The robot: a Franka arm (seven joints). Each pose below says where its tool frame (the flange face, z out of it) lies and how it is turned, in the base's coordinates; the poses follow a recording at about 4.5 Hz.
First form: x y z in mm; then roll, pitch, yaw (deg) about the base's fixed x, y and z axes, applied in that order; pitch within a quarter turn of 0, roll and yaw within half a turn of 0.
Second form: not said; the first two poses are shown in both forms.
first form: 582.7 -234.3 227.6 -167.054 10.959 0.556
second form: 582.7 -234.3 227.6 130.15 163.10 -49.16
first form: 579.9 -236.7 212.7 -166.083 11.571 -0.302
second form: 579.9 -236.7 212.7 128.69 161.97 -49.59
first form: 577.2 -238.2 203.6 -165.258 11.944 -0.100
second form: 577.2 -238.2 203.6 128.09 161.11 -50.26
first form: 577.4 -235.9 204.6 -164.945 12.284 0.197
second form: 577.4 -235.9 204.6 128.54 160.66 -50.03
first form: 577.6 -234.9 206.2 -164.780 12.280 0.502
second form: 577.6 -234.9 206.2 128.52 160.54 -50.34
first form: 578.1 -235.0 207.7 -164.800 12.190 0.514
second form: 578.1 -235.0 207.7 128.37 160.61 -50.51
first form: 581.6 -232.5 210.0 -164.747 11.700 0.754
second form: 581.6 -232.5 210.0 127.39 160.86 -51.79
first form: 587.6 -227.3 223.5 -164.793 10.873 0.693
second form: 587.6 -227.3 223.5 125.45 161.38 -53.79
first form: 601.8 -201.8 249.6 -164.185 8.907 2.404
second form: 601.8 -201.8 249.6 121.07 161.91 -60.10
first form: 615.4 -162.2 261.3 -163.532 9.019 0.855
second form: 615.4 -162.2 261.3 118.79 161.28 -60.75
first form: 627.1 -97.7 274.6 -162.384 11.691 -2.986
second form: 627.1 -97.7 274.6 119.56 158.96 -55.64
